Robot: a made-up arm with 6 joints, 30 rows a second.
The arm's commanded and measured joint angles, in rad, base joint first. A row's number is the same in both.
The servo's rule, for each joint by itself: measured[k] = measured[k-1] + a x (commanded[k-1-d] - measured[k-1]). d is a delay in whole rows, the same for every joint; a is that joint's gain. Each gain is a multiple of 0.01, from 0.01 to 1. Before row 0 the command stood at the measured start. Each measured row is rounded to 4 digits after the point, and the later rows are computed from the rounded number. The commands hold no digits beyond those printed.
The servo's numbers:
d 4
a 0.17 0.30 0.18 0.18 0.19 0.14
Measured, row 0: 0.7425 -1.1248 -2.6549 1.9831 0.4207 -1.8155
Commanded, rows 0 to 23: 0.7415 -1.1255 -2.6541 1.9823 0.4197 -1.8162; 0.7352 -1.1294 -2.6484 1.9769 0.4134 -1.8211; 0.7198 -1.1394 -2.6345 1.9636 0.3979 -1.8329; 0.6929 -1.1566 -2.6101 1.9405 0.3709 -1.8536; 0.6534 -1.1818 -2.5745 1.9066 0.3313 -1.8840; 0.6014 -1.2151 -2.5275 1.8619 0.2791 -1.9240; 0.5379 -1.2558 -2.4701 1.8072 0.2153 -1.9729; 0.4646 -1.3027 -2.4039 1.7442 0.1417 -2.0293; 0.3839 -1.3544 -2.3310 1.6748 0.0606 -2.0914; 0.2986 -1.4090 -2.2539 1.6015 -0.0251 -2.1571; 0.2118 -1.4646 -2.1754 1.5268 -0.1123 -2.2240; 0.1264 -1.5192 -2.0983 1.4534 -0.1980 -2.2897; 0.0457 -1.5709 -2.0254 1.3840 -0.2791 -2.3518; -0.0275 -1.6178 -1.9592 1.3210 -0.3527 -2.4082; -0.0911 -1.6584 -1.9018 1.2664 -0.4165 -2.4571; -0.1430 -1.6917 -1.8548 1.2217 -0.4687 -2.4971; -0.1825 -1.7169 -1.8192 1.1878 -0.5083 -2.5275; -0.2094 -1.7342 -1.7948 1.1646 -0.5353 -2.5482; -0.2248 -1.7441 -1.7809 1.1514 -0.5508 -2.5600; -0.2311 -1.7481 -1.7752 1.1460 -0.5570 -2.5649; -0.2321 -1.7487 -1.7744 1.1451 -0.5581 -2.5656; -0.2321 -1.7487 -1.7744 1.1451 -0.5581 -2.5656; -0.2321 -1.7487 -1.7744 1.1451 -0.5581 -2.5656; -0.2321 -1.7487 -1.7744 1.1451 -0.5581 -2.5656
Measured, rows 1 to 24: 0.7425 -1.1248 -2.6549 1.9831 0.4207 -1.8155; 0.7425 -1.1248 -2.6549 1.9831 0.4207 -1.8155; 0.7425 -1.1248 -2.6549 1.9831 0.4207 -1.8155; 0.7425 -1.1248 -2.6549 1.9831 0.4207 -1.8155; 0.7423 -1.1250 -2.6548 1.9830 0.4205 -1.8156; 0.7411 -1.1263 -2.6536 1.9819 0.4192 -1.8164; 0.7375 -1.1302 -2.6502 1.9786 0.4152 -1.8187; 0.7299 -1.1381 -2.6430 1.9717 0.4068 -1.8236; 0.7169 -1.1512 -2.6307 1.9600 0.3925 -1.8321; 0.6973 -1.1704 -2.6121 1.9423 0.3710 -1.8450; 0.6702 -1.1960 -2.5865 1.9180 0.3414 -1.8629; 0.6352 -1.2280 -2.5536 1.8867 0.3035 -1.8862; 0.5925 -1.2659 -2.5135 1.8486 0.2573 -1.9149; 0.5425 -1.3088 -2.4668 1.8041 0.2036 -1.9488; 0.4863 -1.3555 -2.4143 1.7542 0.1436 -1.9873; 0.4251 -1.4046 -2.3574 1.7001 0.0787 -2.0296; 0.3606 -1.4545 -2.2976 1.6432 0.0107 -2.0747; 0.2946 -1.5035 -2.2367 1.5852 -0.0583 -2.1214; 0.2290 -1.5500 -2.1764 1.5278 -0.1264 -2.1684; 0.1658 -1.5925 -2.1185 1.4727 -0.1914 -2.2144; 0.1066 -1.6298 -2.0646 1.4214 -0.2516 -2.2582; 0.0529 -1.6611 -2.0160 1.3752 -0.3055 -2.2988; 0.0057 -1.6860 -1.9737 1.3349 -0.3521 -2.3354; -0.0346 -1.7046 -1.9380 1.3009 -0.3910 -2.3675
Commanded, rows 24 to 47: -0.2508 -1.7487 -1.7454 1.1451 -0.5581 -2.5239; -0.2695 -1.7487 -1.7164 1.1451 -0.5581 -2.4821; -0.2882 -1.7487 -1.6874 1.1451 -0.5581 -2.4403; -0.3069 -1.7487 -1.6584 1.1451 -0.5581 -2.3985; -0.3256 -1.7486 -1.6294 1.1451 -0.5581 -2.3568; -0.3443 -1.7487 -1.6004 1.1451 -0.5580 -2.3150; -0.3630 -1.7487 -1.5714 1.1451 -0.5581 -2.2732; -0.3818 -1.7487 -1.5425 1.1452 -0.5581 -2.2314; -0.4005 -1.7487 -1.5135 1.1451 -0.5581 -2.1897; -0.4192 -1.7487 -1.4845 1.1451 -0.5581 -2.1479; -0.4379 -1.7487 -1.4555 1.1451 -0.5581 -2.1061; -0.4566 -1.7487 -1.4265 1.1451 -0.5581 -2.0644; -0.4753 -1.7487 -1.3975 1.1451 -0.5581 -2.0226; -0.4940 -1.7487 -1.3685 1.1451 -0.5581 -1.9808; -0.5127 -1.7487 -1.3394 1.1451 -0.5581 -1.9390; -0.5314 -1.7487 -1.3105 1.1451 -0.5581 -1.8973; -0.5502 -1.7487 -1.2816 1.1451 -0.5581 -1.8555; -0.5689 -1.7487 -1.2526 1.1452 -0.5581 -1.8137; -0.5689 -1.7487 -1.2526 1.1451 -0.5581 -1.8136; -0.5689 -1.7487 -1.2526 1.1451 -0.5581 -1.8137; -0.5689 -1.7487 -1.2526 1.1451 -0.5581 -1.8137; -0.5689 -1.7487 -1.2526 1.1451 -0.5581 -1.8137; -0.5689 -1.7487 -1.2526 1.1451 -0.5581 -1.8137; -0.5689 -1.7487 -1.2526 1.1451 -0.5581 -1.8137
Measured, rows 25 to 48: -0.0682 -1.7178 -1.9086 1.2729 -0.4227 -2.3952; -0.0961 -1.7271 -1.8844 1.2499 -0.4484 -2.4191; -0.1192 -1.7336 -1.8646 1.2310 -0.4692 -2.4396; -0.1384 -1.7381 -1.8484 1.2155 -0.4861 -2.4572; -0.1575 -1.7413 -1.8299 1.2028 -0.4998 -2.4665; -0.1765 -1.7435 -1.8095 1.1924 -0.5109 -2.4687; -0.1955 -1.7451 -1.7875 1.1839 -0.5199 -2.4647; -0.2144 -1.7462 -1.7643 1.1769 -0.5272 -2.4554; -0.2333 -1.7469 -1.7400 1.1712 -0.5331 -2.4416; -0.2522 -1.7474 -1.7149 1.1665 -0.5378 -2.4239; -0.2710 -1.7478 -1.6891 1.1626 -0.5417 -2.4028; -0.2898 -1.7481 -1.6627 1.1595 -0.5448 -2.3788; -0.3086 -1.7483 -1.6358 1.1569 -0.5473 -2.3523; -0.3274 -1.7484 -1.6086 1.1548 -0.5494 -2.3237; -0.3462 -1.7485 -1.5810 1.1531 -0.5511 -2.2932; -0.3650 -1.7486 -1.5532 1.1517 -0.5524 -2.2612; -0.3838 -1.7486 -1.5252 1.1505 -0.5535 -2.2278; -0.4025 -1.7486 -1.4970 1.1495 -0.5544 -2.1932; -0.4212 -1.7486 -1.4686 1.1487 -0.5551 -2.1576; -0.4399 -1.7486 -1.4401 1.1481 -0.5557 -2.1212; -0.4587 -1.7486 -1.4116 1.1476 -0.5562 -2.0840; -0.4774 -1.7486 -1.3830 1.1472 -0.5566 -2.0462; -0.4930 -1.7486 -1.3595 1.1468 -0.5569 -2.0136; -0.5059 -1.7486 -1.3403 1.1465 -0.5571 -1.9856
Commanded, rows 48 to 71: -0.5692 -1.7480 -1.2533 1.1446 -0.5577 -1.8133; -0.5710 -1.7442 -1.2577 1.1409 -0.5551 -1.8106; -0.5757 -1.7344 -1.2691 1.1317 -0.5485 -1.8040; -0.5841 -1.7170 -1.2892 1.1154 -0.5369 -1.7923; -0.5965 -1.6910 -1.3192 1.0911 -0.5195 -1.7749; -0.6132 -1.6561 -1.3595 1.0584 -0.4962 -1.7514; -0.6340 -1.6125 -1.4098 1.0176 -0.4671 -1.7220; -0.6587 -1.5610 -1.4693 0.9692 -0.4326 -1.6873; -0.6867 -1.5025 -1.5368 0.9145 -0.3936 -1.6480; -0.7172 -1.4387 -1.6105 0.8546 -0.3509 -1.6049; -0.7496 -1.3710 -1.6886 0.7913 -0.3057 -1.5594; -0.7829 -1.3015 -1.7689 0.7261 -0.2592 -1.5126; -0.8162 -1.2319 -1.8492 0.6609 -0.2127 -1.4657; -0.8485 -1.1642 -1.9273 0.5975 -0.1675 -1.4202; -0.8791 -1.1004 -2.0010 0.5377 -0.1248 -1.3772; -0.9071 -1.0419 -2.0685 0.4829 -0.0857 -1.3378; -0.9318 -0.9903 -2.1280 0.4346 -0.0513 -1.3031; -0.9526 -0.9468 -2.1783 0.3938 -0.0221 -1.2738; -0.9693 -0.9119 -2.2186 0.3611 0.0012 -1.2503; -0.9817 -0.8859 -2.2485 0.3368 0.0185 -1.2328; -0.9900 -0.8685 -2.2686 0.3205 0.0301 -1.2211; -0.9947 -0.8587 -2.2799 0.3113 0.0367 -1.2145; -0.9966 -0.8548 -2.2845 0.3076 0.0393 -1.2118; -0.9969 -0.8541 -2.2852 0.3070 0.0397 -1.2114
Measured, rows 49 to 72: -0.5166 -1.7486 -1.3245 1.1462 -0.5573 -1.9615; -0.5255 -1.7486 -1.3116 1.1460 -0.5575 -1.9408; -0.5329 -1.7486 -1.3010 1.1458 -0.5576 -1.9230; -0.5390 -1.7486 -1.2923 1.1457 -0.5577 -1.9077; -0.5441 -1.7484 -1.2853 1.1455 -0.5577 -1.8945; -0.5487 -1.7471 -1.2803 1.1447 -0.5572 -1.8828; -0.5533 -1.7433 -1.2783 1.1424 -0.5555 -1.8718; -0.5585 -1.7354 -1.2803 1.1375 -0.5520 -1.8607; -0.5650 -1.7221 -1.2873 1.1291 -0.5458 -1.8487; -0.5732 -1.7023 -1.3003 1.1164 -0.5364 -1.8351; -0.5835 -1.6754 -1.3200 1.0986 -0.5232 -1.8193; -0.5963 -1.6411 -1.3469 1.0753 -0.5060 -1.8008; -0.6117 -1.5995 -1.3811 1.0464 -0.4846 -1.7794; -0.6296 -1.5513 -1.4224 1.0119 -0.4592 -1.7550; -0.6500 -1.4972 -1.4703 0.9722 -0.4300 -1.7276; -0.6726 -1.4385 -1.5240 0.9279 -0.3975 -1.6975; -0.6970 -1.3765 -1.5825 0.8798 -0.3624 -1.6650; -0.7228 -1.3128 -1.6446 0.8290 -0.3254 -1.6307; -0.7494 -1.2491 -1.7088 0.7766 -0.2873 -1.5952; -0.7762 -1.1869 -1.7735 0.7237 -0.2490 -1.5592; -0.8027 -1.1279 -1.8373 0.6717 -0.2114 -1.5233; -0.8282 -1.0736 -1.8987 0.6217 -0.1754 -1.4884; -0.8522 -1.0251 -1.9563 0.5748 -0.1418 -1.4551; -0.8742 -0.9833 -2.0089 0.5320 -0.1113 -1.4240
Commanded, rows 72 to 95: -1.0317 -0.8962 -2.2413 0.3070 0.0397 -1.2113; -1.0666 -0.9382 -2.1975 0.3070 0.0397 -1.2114; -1.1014 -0.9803 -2.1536 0.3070 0.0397 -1.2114; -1.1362 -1.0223 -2.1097 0.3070 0.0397 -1.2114; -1.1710 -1.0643 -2.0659 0.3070 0.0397 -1.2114; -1.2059 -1.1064 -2.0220 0.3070 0.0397 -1.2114; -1.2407 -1.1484 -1.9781 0.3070 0.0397 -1.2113; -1.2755 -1.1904 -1.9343 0.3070 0.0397 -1.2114; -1.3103 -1.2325 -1.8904 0.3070 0.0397 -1.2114; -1.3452 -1.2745 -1.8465 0.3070 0.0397 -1.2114; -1.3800 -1.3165 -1.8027 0.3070 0.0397 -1.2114; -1.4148 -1.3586 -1.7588 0.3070 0.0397 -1.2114; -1.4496 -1.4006 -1.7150 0.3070 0.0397 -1.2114; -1.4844 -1.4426 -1.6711 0.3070 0.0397 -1.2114; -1.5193 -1.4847 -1.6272 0.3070 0.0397 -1.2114; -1.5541 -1.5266 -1.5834 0.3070 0.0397 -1.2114; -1.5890 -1.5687 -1.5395 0.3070 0.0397 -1.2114; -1.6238 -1.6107 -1.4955 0.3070 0.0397 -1.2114; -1.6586 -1.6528 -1.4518 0.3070 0.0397 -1.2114; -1.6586 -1.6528 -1.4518 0.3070 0.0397 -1.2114; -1.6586 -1.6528 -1.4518 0.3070 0.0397 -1.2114; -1.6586 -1.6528 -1.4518 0.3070 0.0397 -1.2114; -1.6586 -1.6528 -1.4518 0.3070 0.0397 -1.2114; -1.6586 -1.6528 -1.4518 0.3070 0.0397 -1.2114
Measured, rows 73 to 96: -0.8939 -0.9489 -2.0556 0.4939 -0.0844 -1.3956; -0.9110 -0.9218 -2.0960 0.4610 -0.0614 -1.3702; -0.9256 -0.9017 -2.1299 0.4334 -0.0423 -1.3480; -0.9377 -0.8874 -2.1579 0.4106 -0.0267 -1.3289; -0.9537 -0.8900 -2.1729 0.3920 -0.0141 -1.3124; -0.9729 -0.9045 -2.1773 0.3767 -0.0039 -1.2983; -0.9947 -0.9272 -2.1730 0.3642 0.0044 -1.2861; -1.0188 -0.9557 -2.1616 0.3539 0.0111 -1.2756; -1.0447 -0.9883 -2.1444 0.3455 0.0165 -1.2666; -1.0721 -1.0237 -2.1224 0.3386 0.0209 -1.2589; -1.1008 -1.0611 -2.0964 0.3329 0.0245 -1.2522; -1.1305 -1.0999 -2.0672 0.3282 0.0274 -1.2465; -1.1611 -1.1397 -2.0354 0.3244 0.0297 -1.2416; -1.1924 -1.1801 -2.0014 0.3213 0.0316 -1.2374; -1.2243 -1.2210 -1.9656 0.3187 0.0331 -1.2338; -1.2567 -1.2623 -1.9284 0.3166 0.0344 -1.2307; -1.2895 -1.3038 -1.8900 0.3149 0.0354 -1.2280; -1.3226 -1.3454 -1.8506 0.3135 0.0362 -1.2257; -1.3560 -1.3872 -1.8104 0.3123 0.0369 -1.2237; -1.3897 -1.4290 -1.7695 0.3113 0.0374 -1.2220; -1.4236 -1.4709 -1.7281 0.3105 0.0378 -1.2205; -1.4576 -1.5128 -1.6862 0.3099 0.0382 -1.2192; -1.4918 -1.5548 -1.6440 0.3094 0.0385 -1.2181; -1.5202 -1.5842 -1.6094 0.3090 0.0387 -1.2172
